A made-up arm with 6 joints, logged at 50 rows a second.
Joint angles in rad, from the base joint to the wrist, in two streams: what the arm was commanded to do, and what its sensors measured. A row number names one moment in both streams.
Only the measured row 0 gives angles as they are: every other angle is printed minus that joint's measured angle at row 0.
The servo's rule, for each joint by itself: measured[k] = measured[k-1] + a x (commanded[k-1-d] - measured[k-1]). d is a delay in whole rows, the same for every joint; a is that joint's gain. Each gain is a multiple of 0.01, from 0.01 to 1. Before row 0 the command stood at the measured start. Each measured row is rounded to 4 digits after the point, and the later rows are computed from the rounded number. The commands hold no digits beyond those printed.
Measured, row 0:
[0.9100 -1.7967 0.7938 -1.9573 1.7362 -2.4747]
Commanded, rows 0 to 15:
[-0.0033 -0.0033 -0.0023 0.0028 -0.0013 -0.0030]
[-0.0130 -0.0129 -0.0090 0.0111 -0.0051 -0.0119]
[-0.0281 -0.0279 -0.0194 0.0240 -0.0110 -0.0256]
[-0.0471 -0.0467 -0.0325 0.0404 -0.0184 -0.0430]
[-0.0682 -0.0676 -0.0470 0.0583 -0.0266 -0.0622]
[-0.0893 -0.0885 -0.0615 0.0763 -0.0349 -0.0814]
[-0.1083 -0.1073 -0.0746 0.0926 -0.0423 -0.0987]
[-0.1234 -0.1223 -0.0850 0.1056 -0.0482 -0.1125]
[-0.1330 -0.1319 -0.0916 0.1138 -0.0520 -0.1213]
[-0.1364 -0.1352 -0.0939 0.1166 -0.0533 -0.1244]
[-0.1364 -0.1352 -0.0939 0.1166 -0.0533 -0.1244]
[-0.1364 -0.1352 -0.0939 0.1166 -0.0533 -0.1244]
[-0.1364 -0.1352 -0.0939 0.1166 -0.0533 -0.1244]
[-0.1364 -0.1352 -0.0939 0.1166 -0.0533 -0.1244]
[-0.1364 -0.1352 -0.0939 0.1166 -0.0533 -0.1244]
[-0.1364 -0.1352 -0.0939 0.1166 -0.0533 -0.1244]
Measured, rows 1 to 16:
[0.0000 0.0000 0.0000 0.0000 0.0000 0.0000]
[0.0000 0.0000 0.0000 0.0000 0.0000 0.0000]
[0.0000 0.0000 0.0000 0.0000 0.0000 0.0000]
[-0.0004 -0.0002 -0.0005 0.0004 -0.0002 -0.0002]
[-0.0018 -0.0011 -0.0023 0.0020 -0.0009 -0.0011]
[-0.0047 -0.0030 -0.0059 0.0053 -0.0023 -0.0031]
[-0.0094 -0.0061 -0.0115 0.0106 -0.0046 -0.0063]
[-0.0159 -0.0104 -0.0190 0.0178 -0.0077 -0.0108]
[-0.0240 -0.0159 -0.0279 0.0266 -0.0115 -0.0164]
[-0.0333 -0.0223 -0.0377 0.0365 -0.0158 -0.0230]
[-0.0432 -0.0293 -0.0476 0.0469 -0.0203 -0.0302]
[-0.0531 -0.0365 -0.0568 0.0569 -0.0247 -0.0375]
[-0.0623 -0.0434 -0.0646 0.0659 -0.0287 -0.0445]
[-0.0705 -0.0498 -0.0708 0.0735 -0.0321 -0.0509]
[-0.0777 -0.0558 -0.0757 0.0800 -0.0351 -0.0568]
[-0.0842 -0.0614 -0.0795 0.0855 -0.0376 -0.0622]
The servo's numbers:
d 3
a 0.11 0.07 0.21 0.15 0.14 0.08

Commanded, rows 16 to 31:
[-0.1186 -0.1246 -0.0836 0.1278 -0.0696 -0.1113]
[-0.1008 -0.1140 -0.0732 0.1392 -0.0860 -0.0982]
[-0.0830 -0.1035 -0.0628 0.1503 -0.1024 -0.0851]
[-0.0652 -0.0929 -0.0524 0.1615 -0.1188 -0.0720]
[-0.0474 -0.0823 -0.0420 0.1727 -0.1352 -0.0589]
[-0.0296 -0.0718 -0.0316 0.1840 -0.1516 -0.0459]
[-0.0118 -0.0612 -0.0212 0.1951 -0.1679 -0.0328]
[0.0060 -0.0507 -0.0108 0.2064 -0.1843 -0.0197]
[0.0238 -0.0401 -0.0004 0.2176 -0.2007 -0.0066]
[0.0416 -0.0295 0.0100 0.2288 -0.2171 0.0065]
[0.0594 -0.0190 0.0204 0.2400 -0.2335 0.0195]
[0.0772 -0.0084 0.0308 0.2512 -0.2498 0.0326]
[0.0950 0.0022 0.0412 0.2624 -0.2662 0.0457]
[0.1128 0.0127 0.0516 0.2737 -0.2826 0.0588]
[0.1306 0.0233 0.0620 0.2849 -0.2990 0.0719]
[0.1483 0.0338 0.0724 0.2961 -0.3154 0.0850]
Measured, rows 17 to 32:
[-0.0899 -0.0666 -0.0825 0.0902 -0.0398 -0.0672]
[-0.0950 -0.0714 -0.0849 0.0942 -0.0417 -0.0718]
[-0.0996 -0.0759 -0.0868 0.0976 -0.0433 -0.0760]
[-0.1017 -0.0793 -0.0861 0.1021 -0.0470 -0.0788]
[-0.1016 -0.0817 -0.0834 0.1077 -0.0525 -0.0804]
[-0.0996 -0.0832 -0.0791 0.1141 -0.0595 -0.0808]
[-0.0958 -0.0839 -0.0735 0.1212 -0.0678 -0.0801]
[-0.0905 -0.0838 -0.0669 0.1289 -0.0772 -0.0784]
[-0.0838 -0.0830 -0.0595 0.1372 -0.0876 -0.0758]
[-0.0759 -0.0815 -0.0515 0.1459 -0.0988 -0.0724]
[-0.0669 -0.0793 -0.0430 0.1550 -0.1108 -0.0682]
[-0.0569 -0.0766 -0.0341 0.1644 -0.1234 -0.0633]
[-0.0461 -0.0733 -0.0248 0.1741 -0.1365 -0.0577]
[-0.0345 -0.0695 -0.0153 0.1840 -0.1501 -0.0515]
[-0.0222 -0.0652 -0.0056 0.1941 -0.1641 -0.0448]
[-0.0093 -0.0605 0.0042 0.2043 -0.1784 -0.0376]

